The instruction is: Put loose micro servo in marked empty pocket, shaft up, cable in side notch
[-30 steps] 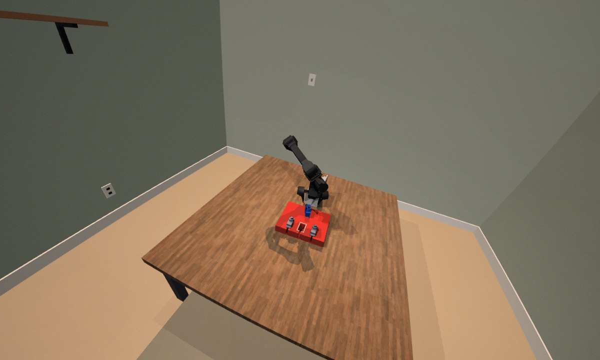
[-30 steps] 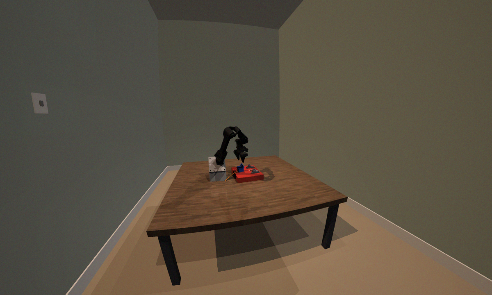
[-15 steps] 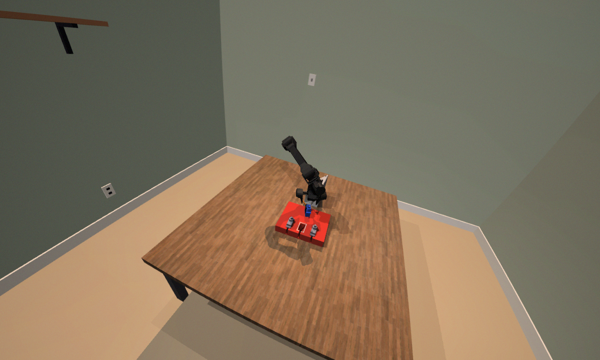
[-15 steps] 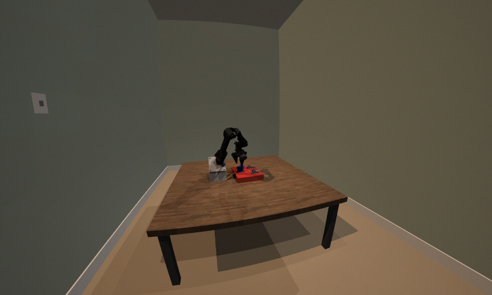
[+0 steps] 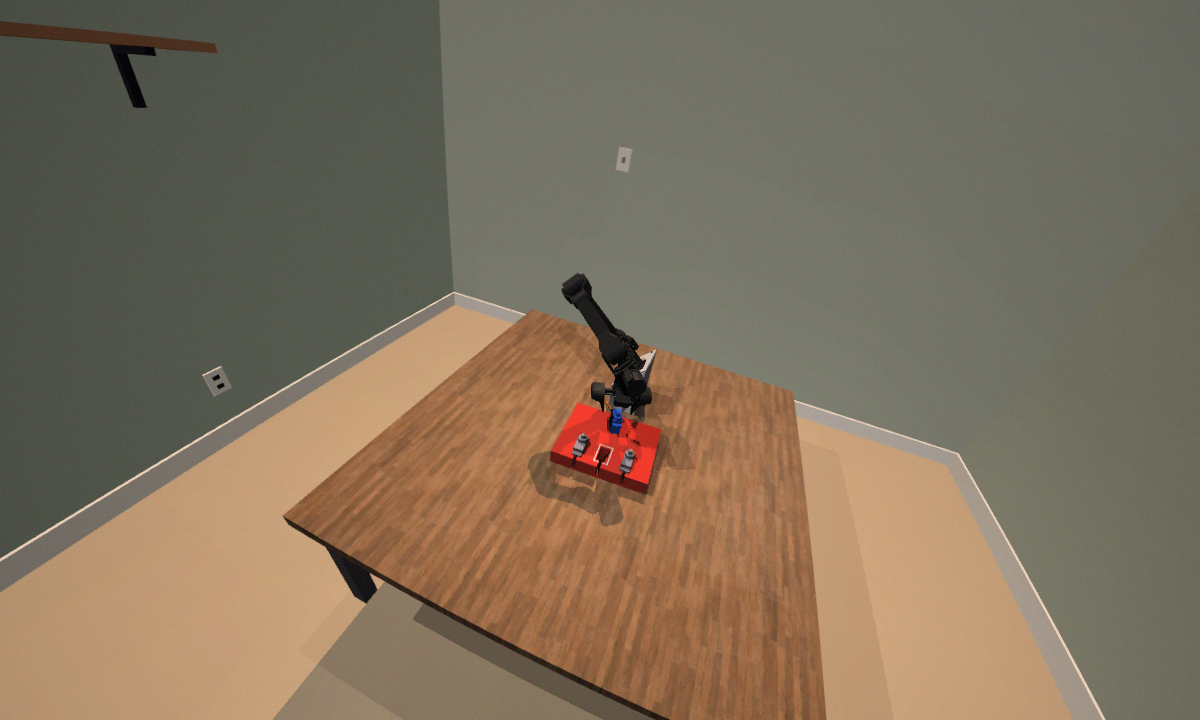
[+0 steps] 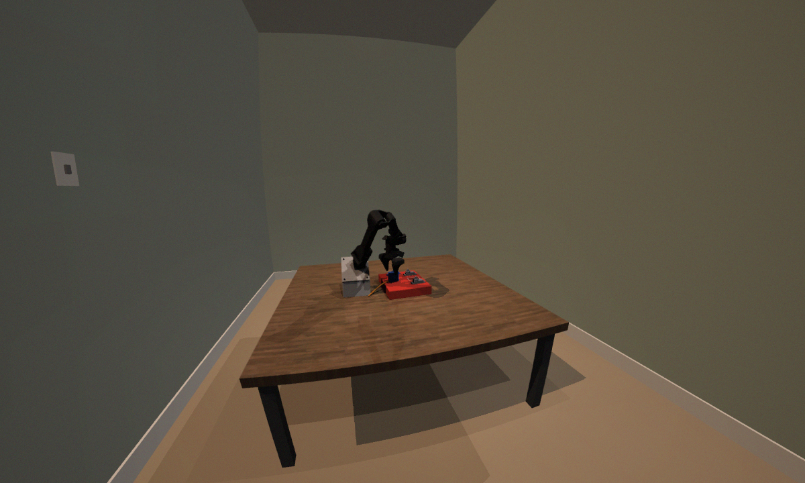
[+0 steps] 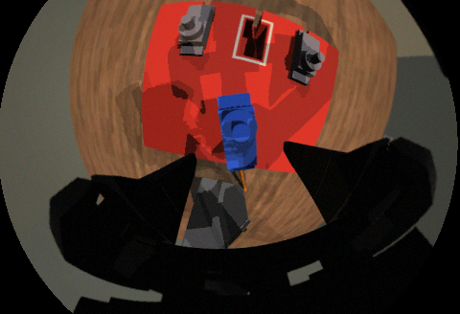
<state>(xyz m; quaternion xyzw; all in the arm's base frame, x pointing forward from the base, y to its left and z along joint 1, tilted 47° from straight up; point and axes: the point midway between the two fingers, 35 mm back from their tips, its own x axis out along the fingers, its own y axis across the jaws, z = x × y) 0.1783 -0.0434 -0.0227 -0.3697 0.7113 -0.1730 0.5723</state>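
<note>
Right now the red deck is 30 mm ahead of my gripper tip and 80 mm below it.
</note>
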